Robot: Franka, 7 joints.
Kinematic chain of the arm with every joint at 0, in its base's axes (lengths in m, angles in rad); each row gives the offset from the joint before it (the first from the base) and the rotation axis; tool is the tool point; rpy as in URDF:
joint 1: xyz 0 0 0.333 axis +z
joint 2: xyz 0 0 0 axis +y
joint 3: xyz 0 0 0.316 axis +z
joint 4: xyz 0.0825 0 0 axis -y
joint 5: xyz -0.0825 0 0.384 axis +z
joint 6: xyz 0 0 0 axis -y
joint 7: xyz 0.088 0 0 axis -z
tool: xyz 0 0 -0.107 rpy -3.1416 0 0
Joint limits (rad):
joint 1: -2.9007..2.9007
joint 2: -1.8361..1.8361
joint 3: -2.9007..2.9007
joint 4: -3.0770..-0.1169
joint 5: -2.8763..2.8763
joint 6: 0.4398..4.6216
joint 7: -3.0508..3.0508
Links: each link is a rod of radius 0.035 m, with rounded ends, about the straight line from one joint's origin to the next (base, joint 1, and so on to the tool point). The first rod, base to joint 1, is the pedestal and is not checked.
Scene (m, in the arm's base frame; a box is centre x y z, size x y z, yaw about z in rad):
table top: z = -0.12
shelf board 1: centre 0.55 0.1 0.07 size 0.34 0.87 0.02 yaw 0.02
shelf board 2: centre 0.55 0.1 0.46 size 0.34 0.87 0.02 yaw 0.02
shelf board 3: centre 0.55 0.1 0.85 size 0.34 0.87 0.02 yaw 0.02
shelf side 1: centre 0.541 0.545 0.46 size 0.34 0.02 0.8 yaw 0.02
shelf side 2: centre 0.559 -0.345 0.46 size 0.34 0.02 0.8 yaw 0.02
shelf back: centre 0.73 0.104 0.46 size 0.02 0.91 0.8 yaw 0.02
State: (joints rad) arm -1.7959 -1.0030 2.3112 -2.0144 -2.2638 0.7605 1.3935
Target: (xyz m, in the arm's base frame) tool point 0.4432 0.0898 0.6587
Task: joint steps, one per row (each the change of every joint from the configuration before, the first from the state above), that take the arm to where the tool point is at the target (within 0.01 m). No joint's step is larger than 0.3 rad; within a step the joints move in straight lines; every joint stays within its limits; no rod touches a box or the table.
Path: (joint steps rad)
1: 0.1769 0.1413 0.0563 -0.2317 0.0966 -0.1069 0.0000
2: 0.1769 0.1413 0.0562 -0.2317 0.0965 -0.1069 0.0000
3: 0.1769 0.1413 0.0563 -0.2317 0.0966 -0.1069 0.0000
4: -0.1191 0.2481 0.0647 0.0618 0.0202 0.0000 0.0000
5: -0.1191 0.2481 0.0647 0.0617 0.0201 0.0000 0.0000
6: -0.1191 0.2480 0.0646 0.0617 0.0201 0.0000 0.0000
7: -0.1191 0.2481 0.0647 0.0617 0.0202 0.0000 0.0000
8: -0.1191 0.2481 0.0647 0.0617 0.0201 0.0000 0.0000
9: 0.0122 -0.2239 -0.1804 0.1489 -0.0691 0.0000 0.0000
10: 0.0121 -0.2238 -0.1803 0.1489 -0.0692 0.0000 0.0000
11: 0.0121 -0.2239 -0.1804 0.1489 -0.0691 0.0000 0.0000

